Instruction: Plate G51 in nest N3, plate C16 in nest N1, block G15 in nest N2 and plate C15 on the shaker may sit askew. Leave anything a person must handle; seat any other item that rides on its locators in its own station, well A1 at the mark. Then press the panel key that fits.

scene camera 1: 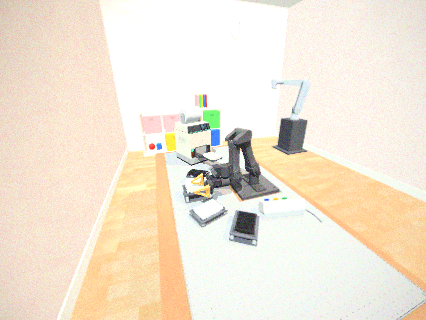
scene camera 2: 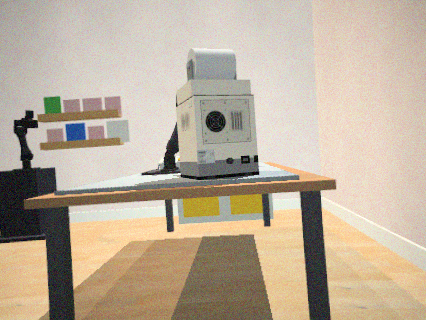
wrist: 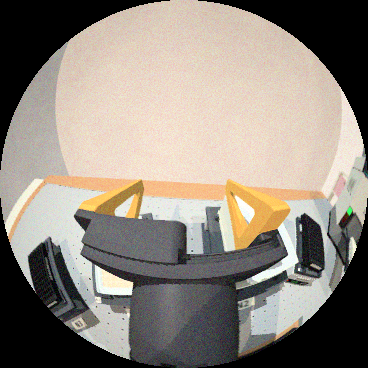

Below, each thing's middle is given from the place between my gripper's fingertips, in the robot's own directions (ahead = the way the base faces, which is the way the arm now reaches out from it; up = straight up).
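The cream plate (wrist: pixel 291 258) sits 50 mm behind my hand, 50 mm below it and 100 mm to the right of it.
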